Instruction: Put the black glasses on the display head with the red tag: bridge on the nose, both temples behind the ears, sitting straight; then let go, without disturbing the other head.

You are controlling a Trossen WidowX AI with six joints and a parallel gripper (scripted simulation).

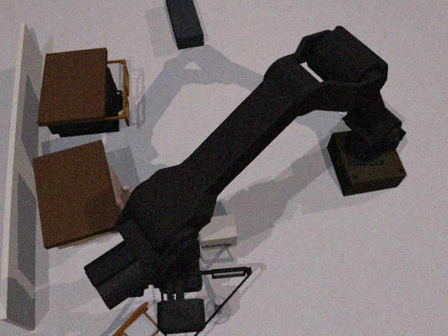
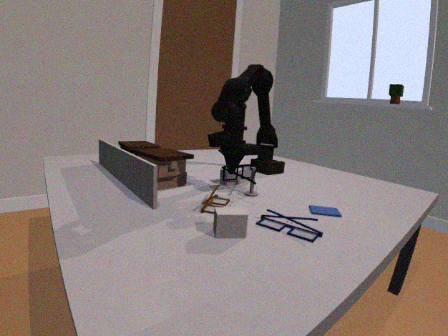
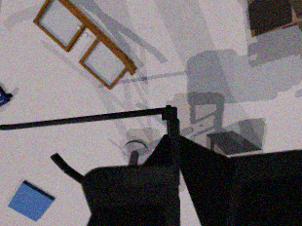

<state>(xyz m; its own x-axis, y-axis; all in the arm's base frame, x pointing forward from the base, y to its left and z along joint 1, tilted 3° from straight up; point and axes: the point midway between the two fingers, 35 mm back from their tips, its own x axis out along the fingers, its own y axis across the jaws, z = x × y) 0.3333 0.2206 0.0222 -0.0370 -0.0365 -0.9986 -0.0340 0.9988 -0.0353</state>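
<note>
Right now the post stand is 50 mm behind my gripper tip, 40 mm to the left of it and 40 mm below it. Also, from my gripper tip: wall panel: 290 mm ahead, 230 mm to the right; blue card: 250 mm to the left, 150 mm behind, 60 mm below; peach head: 150 mm ahead, 140 mm to the right.
</note>
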